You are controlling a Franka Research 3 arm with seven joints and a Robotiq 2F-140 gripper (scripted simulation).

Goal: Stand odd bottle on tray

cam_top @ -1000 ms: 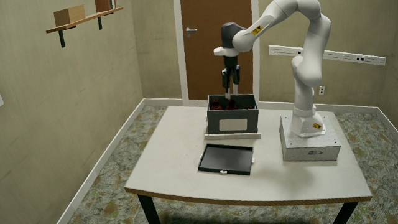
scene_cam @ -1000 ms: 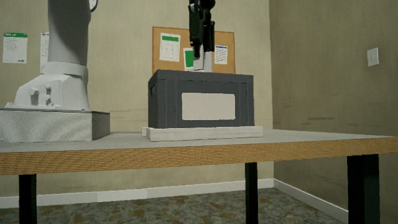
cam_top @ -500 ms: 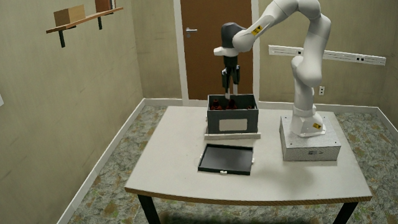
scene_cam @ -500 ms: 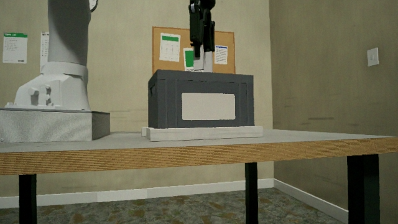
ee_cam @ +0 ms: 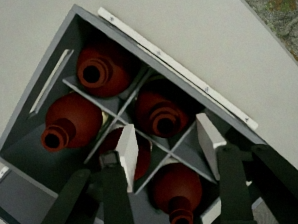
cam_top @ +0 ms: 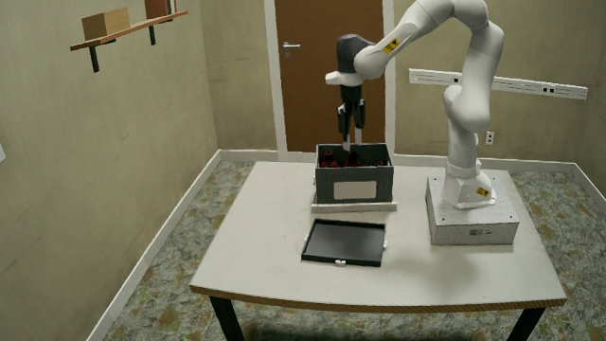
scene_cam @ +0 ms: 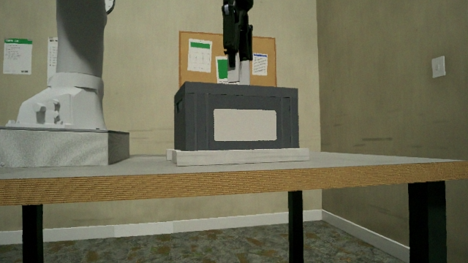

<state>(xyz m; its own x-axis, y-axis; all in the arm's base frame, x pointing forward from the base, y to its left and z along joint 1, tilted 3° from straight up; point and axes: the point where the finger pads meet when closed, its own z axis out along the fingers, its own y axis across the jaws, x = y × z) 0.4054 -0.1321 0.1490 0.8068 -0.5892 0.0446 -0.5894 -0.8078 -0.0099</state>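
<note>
Right now the dark grey crate is 13 cm below my hand, 4 cm to the left of it and 1 cm behind it. Round my hand: dark tray (33 cm to the left, 20 cm below, 2 cm behind).
</note>
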